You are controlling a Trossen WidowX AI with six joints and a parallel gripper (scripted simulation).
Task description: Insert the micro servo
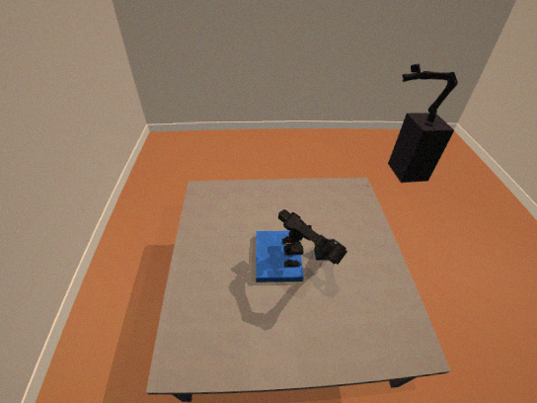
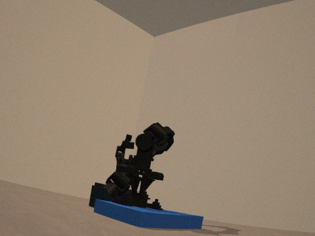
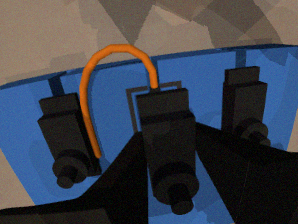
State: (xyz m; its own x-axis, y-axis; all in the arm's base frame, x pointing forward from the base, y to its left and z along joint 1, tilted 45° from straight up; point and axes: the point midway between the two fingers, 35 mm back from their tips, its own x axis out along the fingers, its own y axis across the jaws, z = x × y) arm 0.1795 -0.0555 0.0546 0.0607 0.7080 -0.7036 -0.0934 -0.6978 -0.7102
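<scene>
The blue deck lies 12 cm ahead of my gripper tip, 6 cm below it and 1 cm to the right of it.
</scene>
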